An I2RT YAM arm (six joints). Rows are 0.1 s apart.
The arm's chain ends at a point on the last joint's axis. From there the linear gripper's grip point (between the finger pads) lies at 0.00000 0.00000 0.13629 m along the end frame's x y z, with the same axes.
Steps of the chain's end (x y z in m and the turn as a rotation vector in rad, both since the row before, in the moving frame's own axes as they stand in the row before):
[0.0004 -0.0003 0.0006 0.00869 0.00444 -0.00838]
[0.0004 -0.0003 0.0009 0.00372 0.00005 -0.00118]
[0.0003 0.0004 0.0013 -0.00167 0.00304 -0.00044]
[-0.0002 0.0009 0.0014 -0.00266 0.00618 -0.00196]
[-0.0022 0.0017 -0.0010 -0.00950 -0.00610 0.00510]
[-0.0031 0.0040 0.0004 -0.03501 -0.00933 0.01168]
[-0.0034 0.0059 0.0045 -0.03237 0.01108 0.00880]
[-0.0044 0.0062 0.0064 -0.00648 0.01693 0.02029]
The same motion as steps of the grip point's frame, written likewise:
[0.0010 -0.0015 0.0006 0.00869 0.00444 -0.00838]
[0.0004 -0.0008 0.0009 0.00372 0.00005 -0.00118]
[0.0007 0.0006 0.0013 -0.00167 0.00304 -0.00044]
[0.0006 0.0013 0.0014 -0.00266 0.00618 -0.00196]
[-0.0030 0.0030 -0.0010 -0.00950 -0.00610 0.00510]
[-0.0044 0.0088 0.0003 -0.03501 -0.00933 0.01168]
[-0.0019 0.0103 0.0044 -0.03237 0.01108 0.00880]
[-0.0021 0.0071 0.0064 -0.00648 0.01693 0.02029]

